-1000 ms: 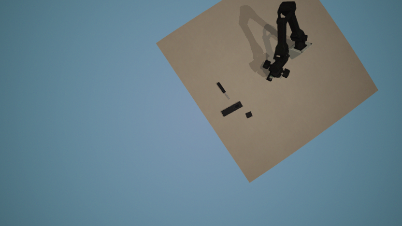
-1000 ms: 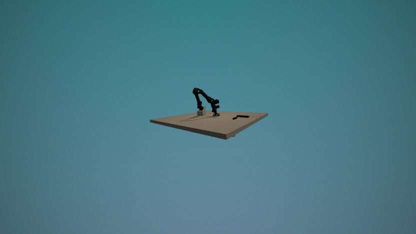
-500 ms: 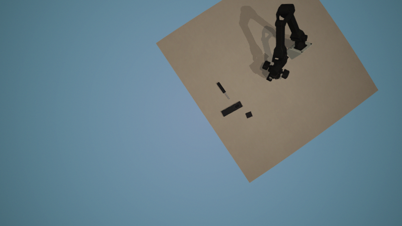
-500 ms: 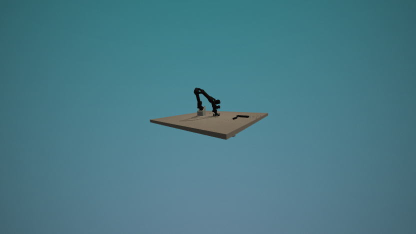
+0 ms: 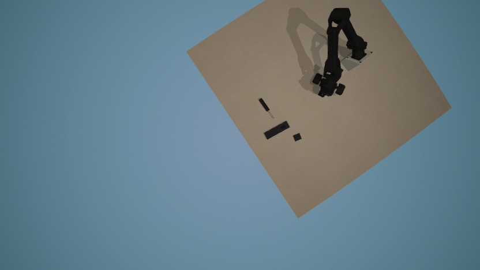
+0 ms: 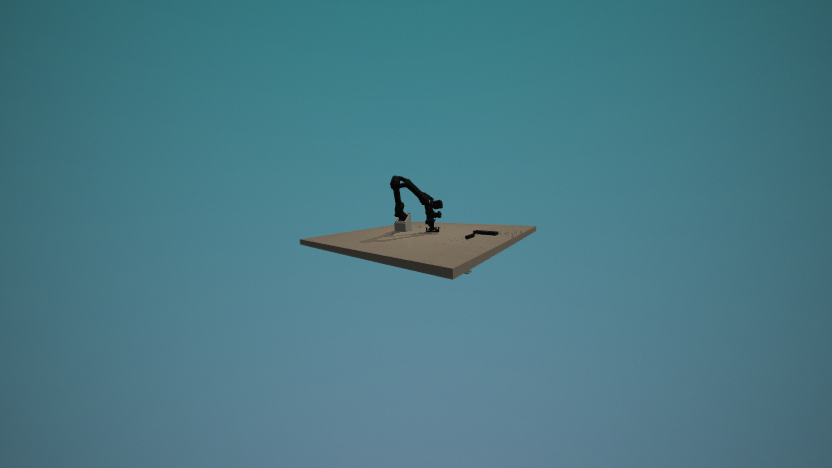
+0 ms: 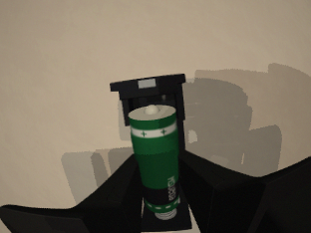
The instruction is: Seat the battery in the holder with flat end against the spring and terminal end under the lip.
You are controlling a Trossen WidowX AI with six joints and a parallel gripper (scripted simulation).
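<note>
My gripper tip is 1 cm below the green battery. From my gripper tip the other things lie so: long black box: 40 cm ahead, 1 cm to the left.
</note>
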